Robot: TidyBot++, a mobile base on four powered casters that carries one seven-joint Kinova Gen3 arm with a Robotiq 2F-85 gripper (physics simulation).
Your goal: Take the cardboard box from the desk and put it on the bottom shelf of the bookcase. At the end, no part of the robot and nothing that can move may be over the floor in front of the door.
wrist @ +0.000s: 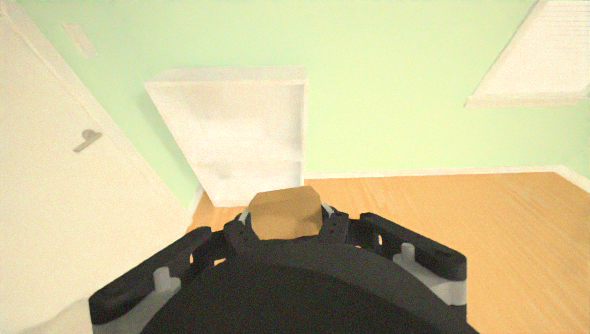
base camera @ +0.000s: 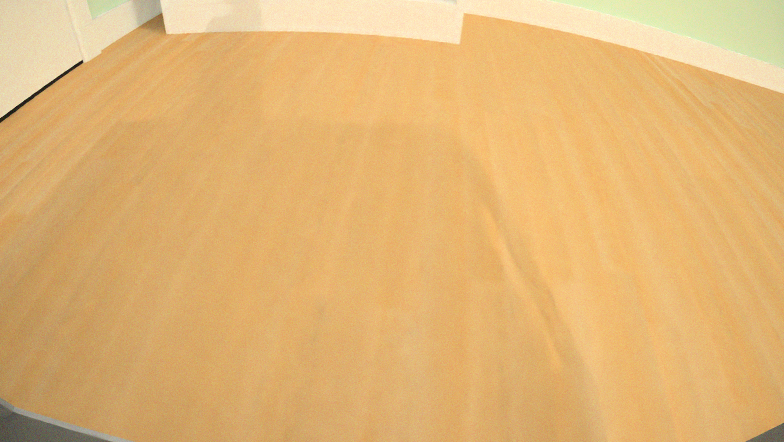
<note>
I see my gripper (wrist: 286,214), a cardboard box (wrist: 289,213), a white bookcase (wrist: 238,102) and a white door (wrist: 88,208).
The base camera view does not show the cardboard box: it is out of frame.
</note>
